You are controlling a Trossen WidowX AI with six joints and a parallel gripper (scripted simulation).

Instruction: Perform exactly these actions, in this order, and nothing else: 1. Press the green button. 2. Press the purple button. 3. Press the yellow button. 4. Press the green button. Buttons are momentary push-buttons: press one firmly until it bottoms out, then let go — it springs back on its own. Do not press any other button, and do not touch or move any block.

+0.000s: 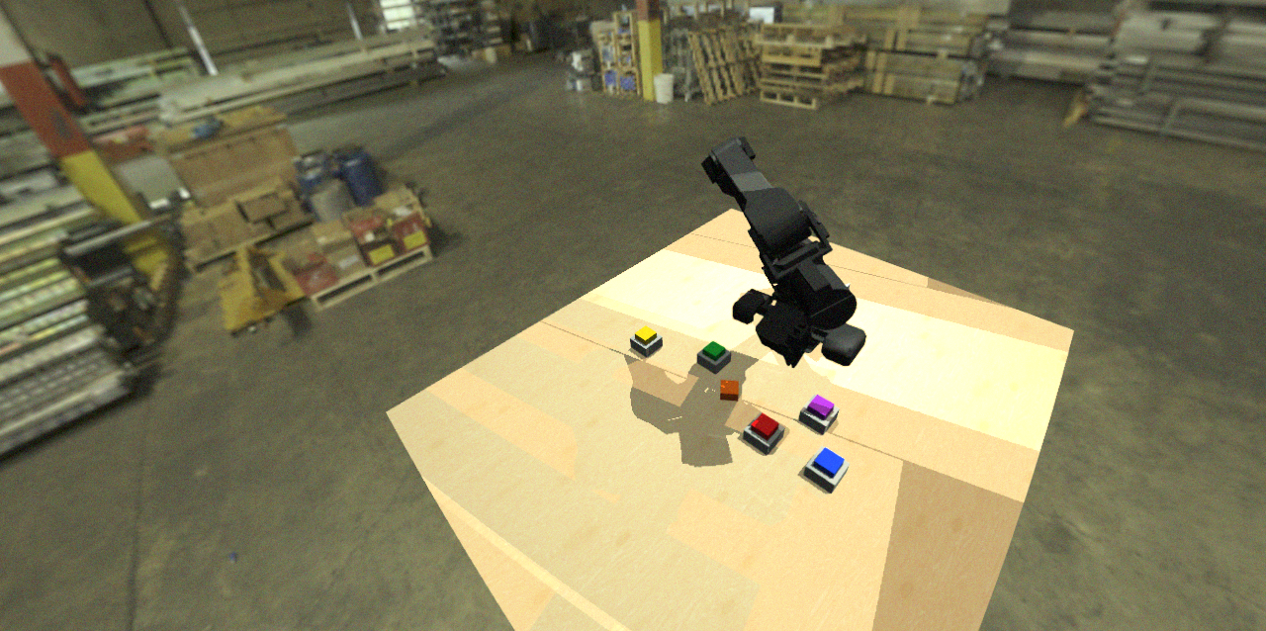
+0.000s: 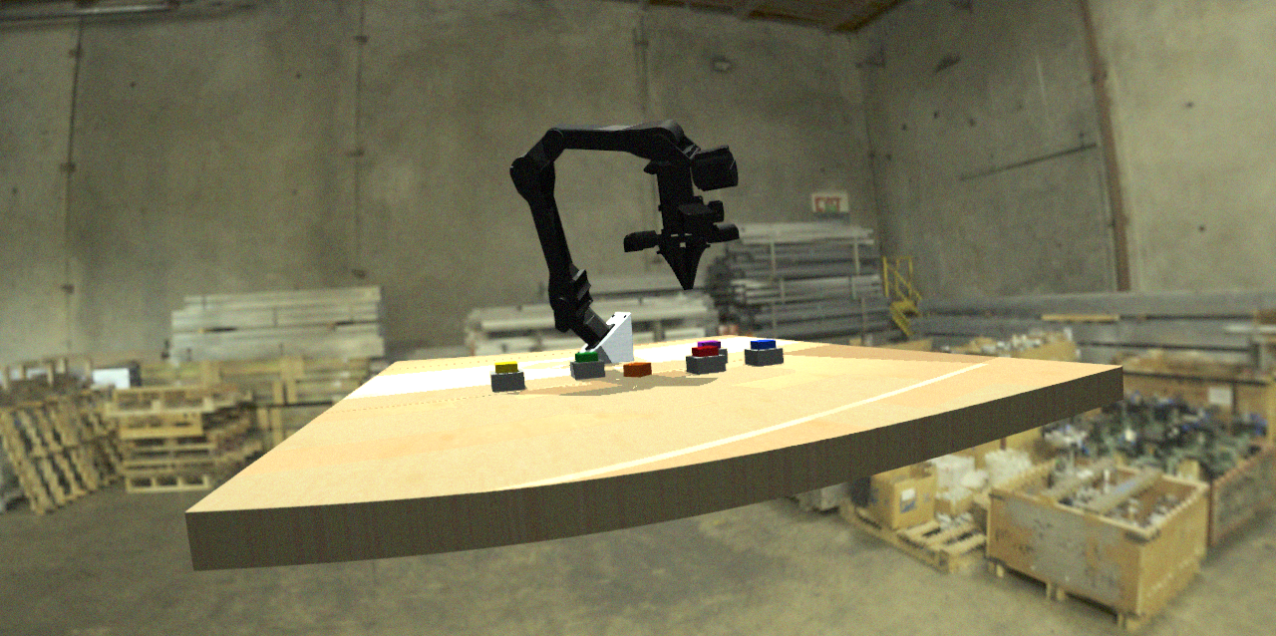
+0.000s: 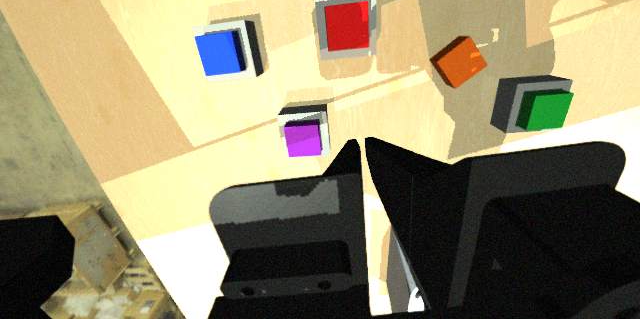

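My gripper tip is 310 mm to the left of the yellow button, 100 mm above it and 10 mm past it. The rest, counted from my gripper tip: red button (100 mm below, 60 mm ahead, 10 mm to the right); then purple button (100 mm below, 50 mm to the left, 30 mm behind); then blue button (100 mm to the left, 100 mm below, 60 mm ahead).
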